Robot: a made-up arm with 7 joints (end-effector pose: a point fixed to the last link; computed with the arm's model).
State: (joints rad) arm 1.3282 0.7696 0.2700 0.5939 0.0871 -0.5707 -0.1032
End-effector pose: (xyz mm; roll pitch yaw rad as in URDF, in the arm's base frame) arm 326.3 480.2 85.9 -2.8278 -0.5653 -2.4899
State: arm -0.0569 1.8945 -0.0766 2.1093 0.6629 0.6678 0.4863
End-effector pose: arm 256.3 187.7 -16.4 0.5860 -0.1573 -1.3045
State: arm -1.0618 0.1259 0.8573 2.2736 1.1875 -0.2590 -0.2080
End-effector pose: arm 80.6 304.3 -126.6 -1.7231 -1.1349 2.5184
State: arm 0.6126 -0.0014 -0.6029 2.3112 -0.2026 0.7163 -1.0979
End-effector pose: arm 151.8 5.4 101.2 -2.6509 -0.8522 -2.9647
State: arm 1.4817 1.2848 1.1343 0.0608 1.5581 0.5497 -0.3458
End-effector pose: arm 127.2 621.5 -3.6 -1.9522 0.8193 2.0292
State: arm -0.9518 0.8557 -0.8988 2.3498 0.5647 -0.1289 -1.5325
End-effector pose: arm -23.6 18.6 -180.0 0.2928 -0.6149 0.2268
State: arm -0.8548 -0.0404 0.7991 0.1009 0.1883 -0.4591 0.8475
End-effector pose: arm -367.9 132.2 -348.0 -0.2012 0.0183 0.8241
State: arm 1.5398 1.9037 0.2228 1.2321 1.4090 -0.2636 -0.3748
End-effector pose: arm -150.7 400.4 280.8 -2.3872 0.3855 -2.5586
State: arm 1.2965 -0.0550 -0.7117 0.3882 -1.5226 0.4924 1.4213
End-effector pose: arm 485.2 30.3 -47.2 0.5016 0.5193 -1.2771
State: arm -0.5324 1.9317 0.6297 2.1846 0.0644 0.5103 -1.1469
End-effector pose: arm 245.5 112.0 26.2 2.7203 0.2583 -1.8698
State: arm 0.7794 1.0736 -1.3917 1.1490 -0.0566 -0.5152 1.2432
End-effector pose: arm 311.6 292.4 -246.0 -0.2073 -0.3510 -2.0480
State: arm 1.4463 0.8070 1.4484 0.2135 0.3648 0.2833 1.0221
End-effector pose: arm 299.0 535.9 -29.6 -2.5938 0.1446 2.3099
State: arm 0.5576 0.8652 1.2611 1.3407 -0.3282 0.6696 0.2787
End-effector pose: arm 58.0 521.1 75.2 -2.0767 -1.5082 -2.9076
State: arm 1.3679 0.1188 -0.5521 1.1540 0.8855 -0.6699 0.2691
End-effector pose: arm 383.2 27.1 159.6 2.9345 -0.1645 2.4612
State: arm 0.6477 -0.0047 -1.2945 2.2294 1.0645 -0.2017 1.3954
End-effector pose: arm 65.1 -97.4 21.2 1.9790 -0.6723 1.0210
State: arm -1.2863 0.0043 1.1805 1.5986 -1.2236 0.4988 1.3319
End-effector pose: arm -157.5 409.2 -164.9 0.3073 0.9559 0.2078
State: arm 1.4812 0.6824 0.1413 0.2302 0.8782 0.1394 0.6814
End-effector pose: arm 385.8 453.2 33.4 -2.3498 -0.6185 2.2167
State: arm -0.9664 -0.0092 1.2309 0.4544 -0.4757 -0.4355 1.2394
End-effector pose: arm -368.1 250.8 -307.6 -0.4800 0.0555 0.3866
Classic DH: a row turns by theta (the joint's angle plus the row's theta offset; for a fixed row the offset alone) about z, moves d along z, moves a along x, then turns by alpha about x. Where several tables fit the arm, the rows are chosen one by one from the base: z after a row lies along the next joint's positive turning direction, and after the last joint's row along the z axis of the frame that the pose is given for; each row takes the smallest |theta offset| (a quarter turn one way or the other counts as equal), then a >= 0, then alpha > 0; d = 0 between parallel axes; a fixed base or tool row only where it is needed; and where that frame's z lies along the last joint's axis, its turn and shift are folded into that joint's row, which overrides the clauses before.
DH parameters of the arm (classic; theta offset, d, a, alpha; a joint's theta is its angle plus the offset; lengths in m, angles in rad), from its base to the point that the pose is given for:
base (fixed): 0 0 0 1.5708
joint 1: 1.5708 -0.131 0 1.5708
joint 2: 1.5708 0 0 1.5708
joint 3: 1.5708 -0.207 0 1.5708
joint 4: 0 0 0 -1.5708
joint 5: 0 -0.3 0 -1.5708
joint 6: -1.5708 0 0 1.5708
joint 7: 1.5708 0 0 1.5708
tool (fixed): -1.5708 0 0 0

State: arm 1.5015 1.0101 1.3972 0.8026 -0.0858 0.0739 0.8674
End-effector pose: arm 43.4 595.8 34.3 -2.5631 -0.2823 -2.9529
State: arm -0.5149 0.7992 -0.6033 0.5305 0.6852 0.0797 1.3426
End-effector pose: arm -81.5 404.8 -397.9 -0.9208 0.1943 -0.1512
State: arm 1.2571 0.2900 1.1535 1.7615 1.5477 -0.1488 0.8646
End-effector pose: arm 100.4 432.0 92.9 2.7982 1.1105 2.5321
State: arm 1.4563 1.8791 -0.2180 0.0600 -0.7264 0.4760 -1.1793
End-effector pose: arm -147.0 614.8 34.6 2.5854 -0.4991 0.7810
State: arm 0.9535 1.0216 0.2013 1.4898 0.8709 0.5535 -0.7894
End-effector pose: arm 226.4 359.5 198.5 -2.1900 -1.0572 -3.0653
